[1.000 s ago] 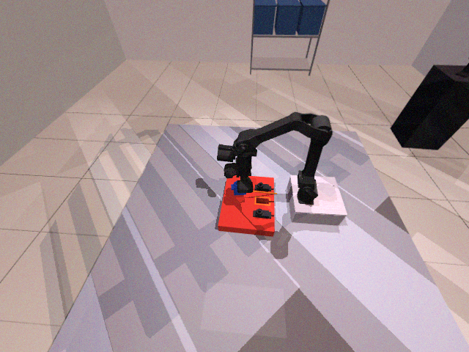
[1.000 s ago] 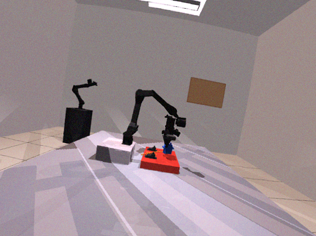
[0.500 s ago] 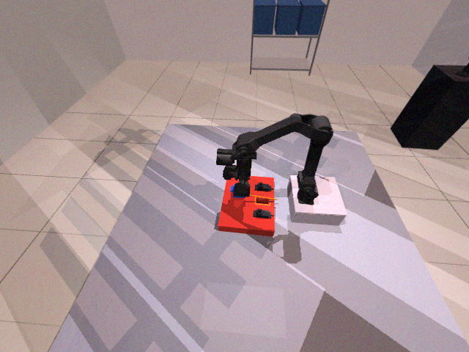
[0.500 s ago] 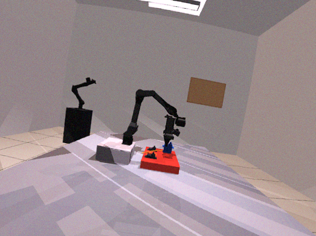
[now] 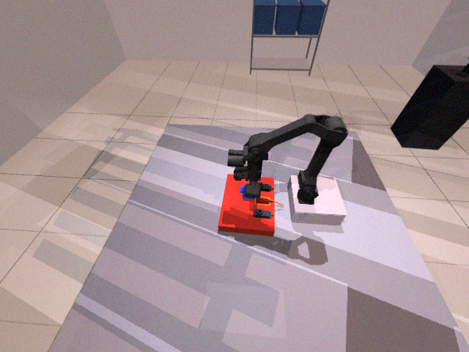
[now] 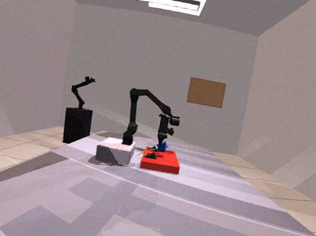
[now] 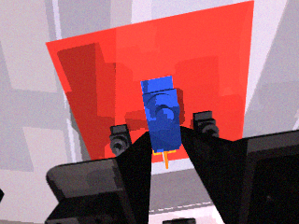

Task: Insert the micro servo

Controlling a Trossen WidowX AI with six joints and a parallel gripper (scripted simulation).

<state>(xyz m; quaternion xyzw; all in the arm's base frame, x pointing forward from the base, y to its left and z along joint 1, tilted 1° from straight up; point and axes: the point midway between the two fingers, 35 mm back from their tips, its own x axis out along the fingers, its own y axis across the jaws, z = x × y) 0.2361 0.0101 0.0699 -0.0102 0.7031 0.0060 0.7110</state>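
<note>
Right now the red deck is 10 cm below my gripper tip and 6 cm ahead of it.
</note>
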